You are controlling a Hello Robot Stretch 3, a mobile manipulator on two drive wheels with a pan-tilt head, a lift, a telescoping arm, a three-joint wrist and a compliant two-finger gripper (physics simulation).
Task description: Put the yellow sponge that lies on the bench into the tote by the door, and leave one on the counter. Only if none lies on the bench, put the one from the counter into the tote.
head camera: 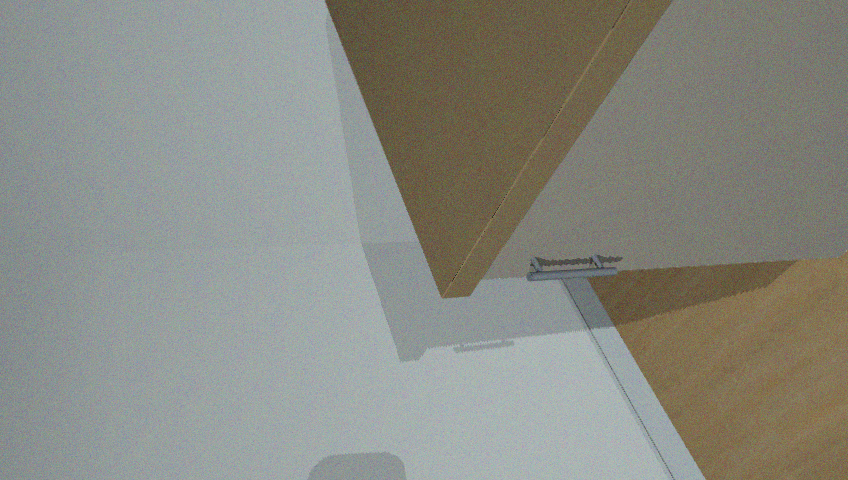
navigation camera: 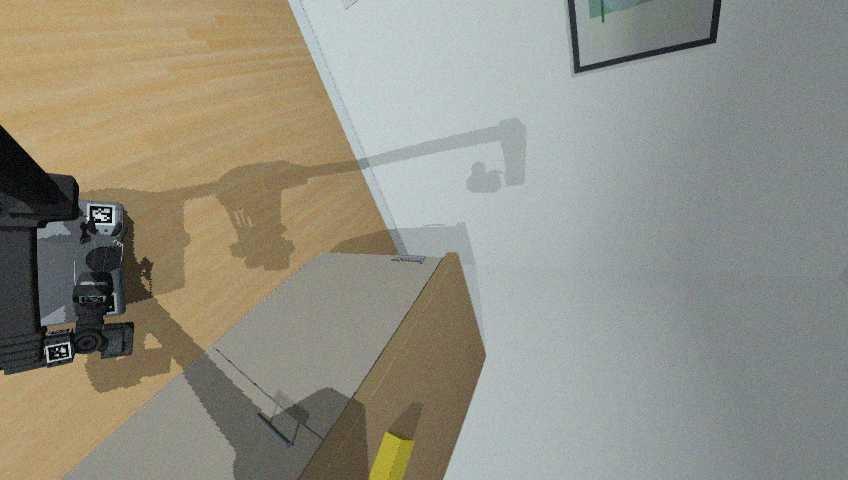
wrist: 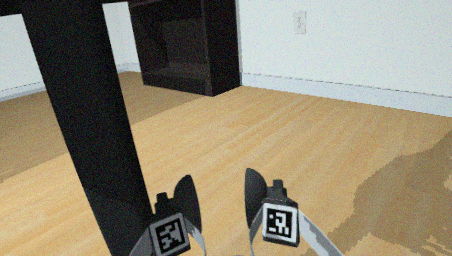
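Seen in the pictures: gripper, fingertip midpoint: (navigation camera: 106, 220) (wrist: 220, 191); robot's base, origin of the base link: (navigation camera: 103, 257).
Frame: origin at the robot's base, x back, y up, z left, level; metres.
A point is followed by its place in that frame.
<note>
A yellow sponge (navigation camera: 390, 456) @[x -0.371, y 0.943, z -0.397 m] lies on the wooden top of the counter (head camera: 416, 136) @[x -0.802, y 0.911, z -0.192 m] (navigation camera: 437, 350) @[x -0.628, y 0.911, z -0.268 m], at the bottom edge of the navigation view and partly cut off by it. The sponge does not show in the head view. My gripper (wrist: 220, 191) @[x -0.013, y 0.312, z 0.106 m] is open and empty in the wrist view, its two fingers apart above the wood floor. The gripper is away from the sponge. The bench and the tote by the door do not show in these views.
The counter's grey front has metal handles (head camera: 572, 274) @[x -0.724, y 0.747, z -0.006 m] (navigation camera: 276, 429). A white wall (head camera: 178, 178) @[x -1.495, y 1.099, z -0.256 m] (navigation camera: 624, 297) @[x -1.512, y 1.515, z -0.244 m] (wrist: 360, 45) @[x -0.894, y 0.284, z 0.984 m] stands behind it. A black cabinet (wrist: 223, 50) @[x -0.316, y 0.264, z 1.475 m] stands against the wall. My dark mast (wrist: 90, 110) @[x 0.062, y 0.384, z 0.116 m] crosses the wrist view's left side. A framed picture (navigation camera: 645, 57) @[x -1.062, y 1.537, z 0.706 m] hangs on the wall.
</note>
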